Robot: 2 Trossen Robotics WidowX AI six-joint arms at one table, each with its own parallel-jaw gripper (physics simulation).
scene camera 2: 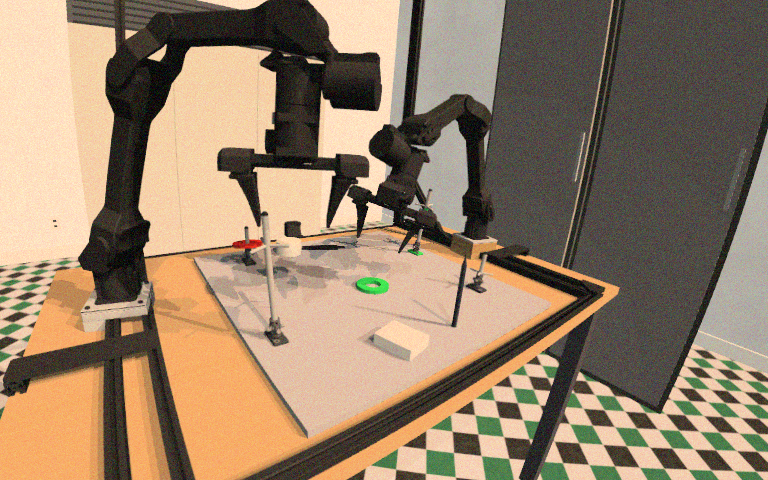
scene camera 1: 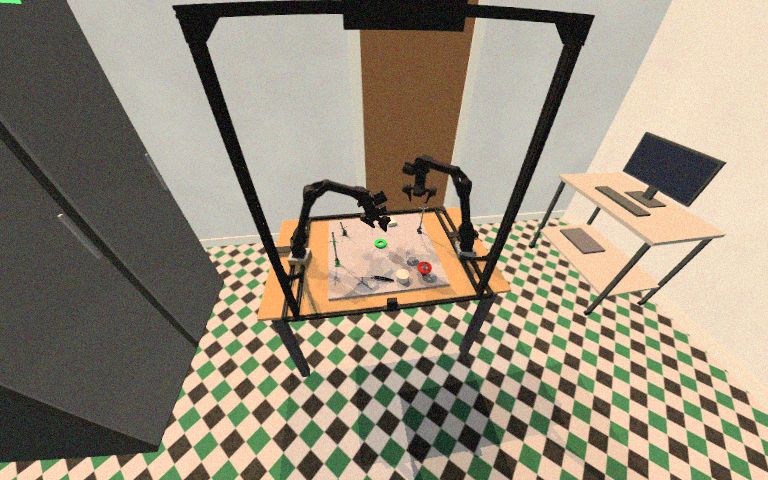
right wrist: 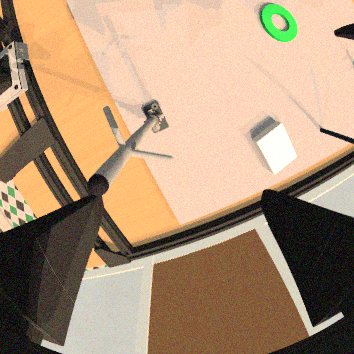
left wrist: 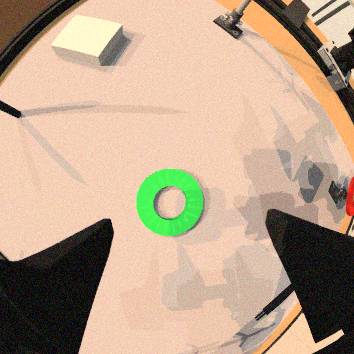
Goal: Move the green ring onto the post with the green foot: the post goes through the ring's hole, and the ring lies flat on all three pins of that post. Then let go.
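Pixels of known places: left gripper, fingertip midpoint: (scene camera 2: 378, 245) (scene camera 1: 380, 229) (right wrist: 317, 7) (left wrist: 190, 223); right gripper, fingertip midpoint: (scene camera 2: 293, 226) (scene camera 1: 418, 202) (right wrist: 184, 199); left arm's base at its link origin: (scene camera 2: 475, 236) (scene camera 1: 299, 253); right arm's base at its link origin: (scene camera 2: 119, 294) (scene camera 1: 466, 248) (left wrist: 339, 60).
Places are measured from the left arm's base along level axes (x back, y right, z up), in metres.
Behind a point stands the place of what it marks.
Note:
The green ring (scene camera 1: 375, 243) @[x -0.398, y -0.151, z -0.036 m] (scene camera 2: 360, 285) @[x -0.455, y -0.156, z -0.036 m] (left wrist: 145, 202) @[x -0.408, y -0.175, z -0.035 m] (right wrist: 287, 35) @[x -0.419, y -0.183, z -0.035 m] lies flat on the grey mat. The post with the green foot (scene camera 1: 335, 251) @[x -0.204, y 0.009, z 0.038 m] (scene camera 2: 419, 241) @[x -0.205, y 0.005, z -0.004 m] stands upright at the mat's left in scene camera 1; no ring is on it. In scene camera 2 my left gripper hides part of it. My left gripper (scene camera 1: 378, 228) @[x -0.424, y -0.165, z 0.056 m] (scene camera 2: 380, 243) @[x -0.424, y -0.165, z 0.056 m] (left wrist: 190, 223) @[x -0.424, y -0.165, z 0.056 m] is open and empty, above the mat; in its wrist view the ring shows between and a little beyond the fingertips. My right gripper (scene camera 1: 420, 200) @[x -0.636, y -0.321, z 0.149 m] (scene camera 2: 294, 225) @[x -0.636, y -0.321, z 0.149 m] (right wrist: 184, 199) @[x -0.636, y -0.321, z 0.149 m] is open and empty, high near the tall post.
A tall bare post (scene camera 2: 270, 283) @[x -0.666, y -0.298, z 0.058 m] (right wrist: 135, 137) @[x -0.663, y -0.291, z 0.097 m], a short post (scene camera 2: 480, 274) @[x -0.198, y -0.244, z -0.005 m], a black rod (scene camera 2: 459, 294) @[x -0.358, y -0.359, z 0.024 m] and a cream block (scene camera 2: 400, 339) @[x -0.485, y -0.383, z -0.023 m] (left wrist: 87, 39) @[x -0.472, y -0.358, z -0.023 m] (right wrist: 276, 152) @[x -0.480, y -0.375, z -0.023 m] stand on the mat. A red ring (scene camera 1: 419, 268) @[x -0.637, y 0.073, z 0.008 m] is on another post. A white cylinder (scene camera 1: 402, 275) @[x -0.553, y 0.110, z -0.008 m] stands beside a black pen-like thing (scene camera 1: 382, 277) @[x -0.454, y 0.103, z -0.038 m].

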